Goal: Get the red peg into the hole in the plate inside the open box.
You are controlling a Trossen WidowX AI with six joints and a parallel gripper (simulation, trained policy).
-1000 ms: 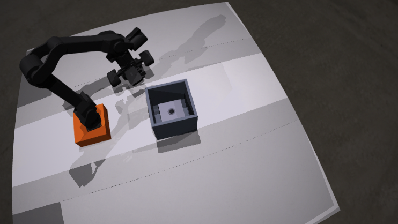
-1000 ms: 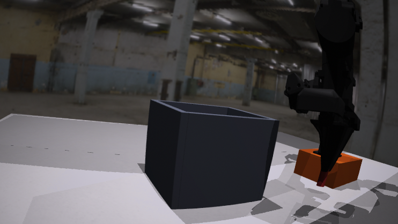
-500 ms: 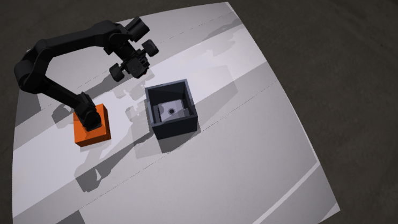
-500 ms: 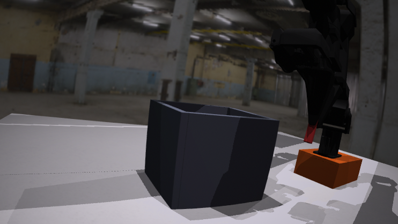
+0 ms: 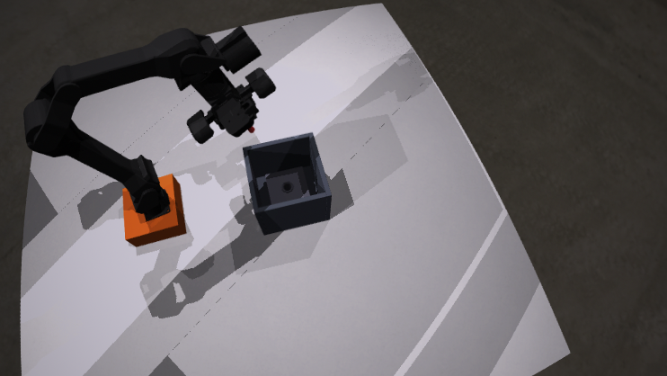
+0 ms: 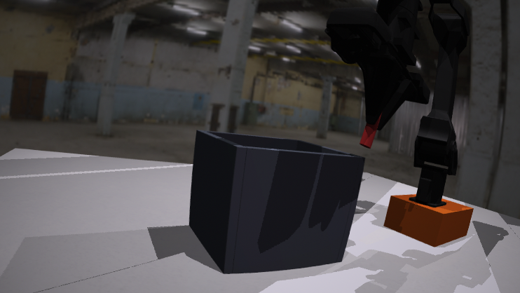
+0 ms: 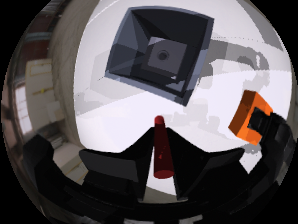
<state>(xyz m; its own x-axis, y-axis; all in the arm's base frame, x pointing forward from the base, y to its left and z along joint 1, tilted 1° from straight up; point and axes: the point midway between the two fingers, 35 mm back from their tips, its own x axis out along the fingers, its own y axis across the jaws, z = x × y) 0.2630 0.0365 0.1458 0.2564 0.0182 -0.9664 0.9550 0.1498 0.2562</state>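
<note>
Now: gripper tip 130 mm above the grey plate, 120 mm to the left of it and 40 mm short of it. Round my gripper tip: red peg (20 mm above).
</note>
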